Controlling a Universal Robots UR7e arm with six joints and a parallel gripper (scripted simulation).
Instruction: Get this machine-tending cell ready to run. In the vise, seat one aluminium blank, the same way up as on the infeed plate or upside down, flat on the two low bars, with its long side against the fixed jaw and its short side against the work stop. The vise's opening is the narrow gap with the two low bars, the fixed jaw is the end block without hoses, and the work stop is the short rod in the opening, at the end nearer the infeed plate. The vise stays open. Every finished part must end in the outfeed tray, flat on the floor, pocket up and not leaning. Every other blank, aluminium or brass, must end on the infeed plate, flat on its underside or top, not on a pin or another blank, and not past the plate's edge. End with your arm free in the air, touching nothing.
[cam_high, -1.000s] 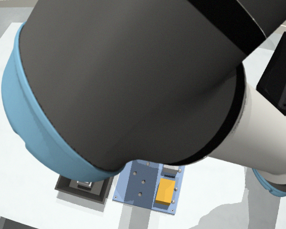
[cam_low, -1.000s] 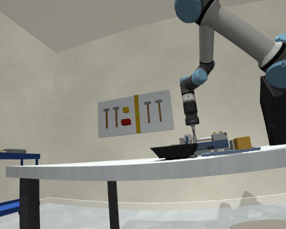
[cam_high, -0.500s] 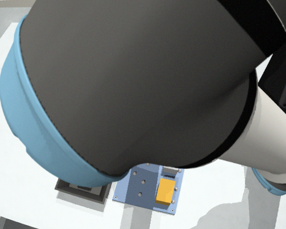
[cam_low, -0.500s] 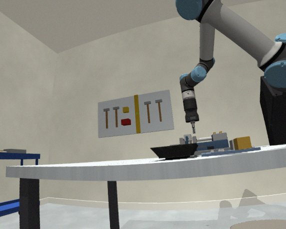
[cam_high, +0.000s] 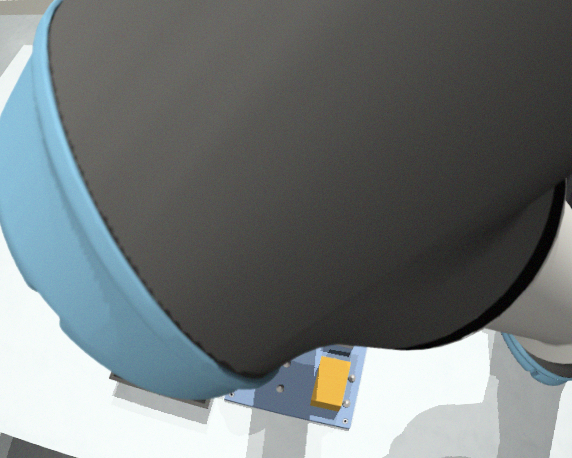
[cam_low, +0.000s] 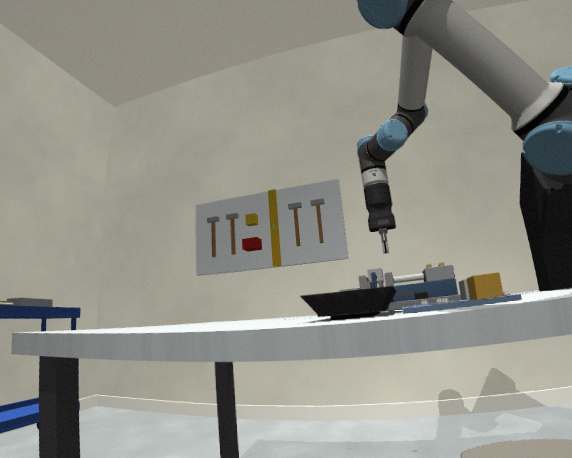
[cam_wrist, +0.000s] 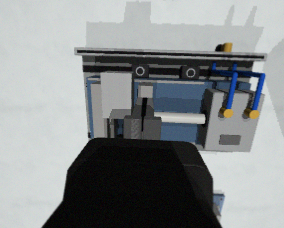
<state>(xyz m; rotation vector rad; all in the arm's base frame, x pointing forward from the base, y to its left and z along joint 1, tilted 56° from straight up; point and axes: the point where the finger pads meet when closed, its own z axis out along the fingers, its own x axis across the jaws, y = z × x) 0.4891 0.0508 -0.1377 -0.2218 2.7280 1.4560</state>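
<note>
Now: hand 140 mm above the blue base, 40 mm past it and 30 mm to the right of it. The rest, counted from my hand: brass blank: 370 mm to the left, 210 mm behind, 150 mm below.
</note>
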